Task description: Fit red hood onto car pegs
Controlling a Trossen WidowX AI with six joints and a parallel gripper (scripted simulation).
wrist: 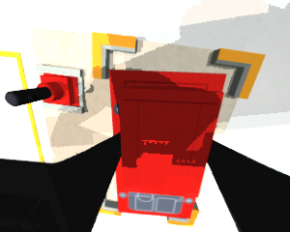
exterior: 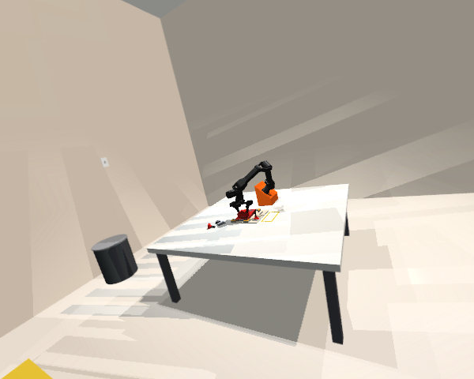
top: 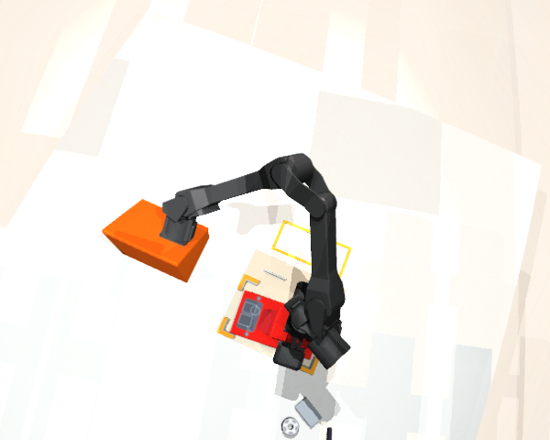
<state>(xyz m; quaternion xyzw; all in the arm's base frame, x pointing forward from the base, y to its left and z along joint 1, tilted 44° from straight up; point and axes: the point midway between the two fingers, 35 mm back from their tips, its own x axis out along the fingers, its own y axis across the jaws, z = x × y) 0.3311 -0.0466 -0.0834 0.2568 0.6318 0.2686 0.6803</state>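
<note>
Now: gripper tip 2 cm above the grey engine block and 1 cm to the right of it. Also, from my gripper tip: red hood 1 cm above.
</note>
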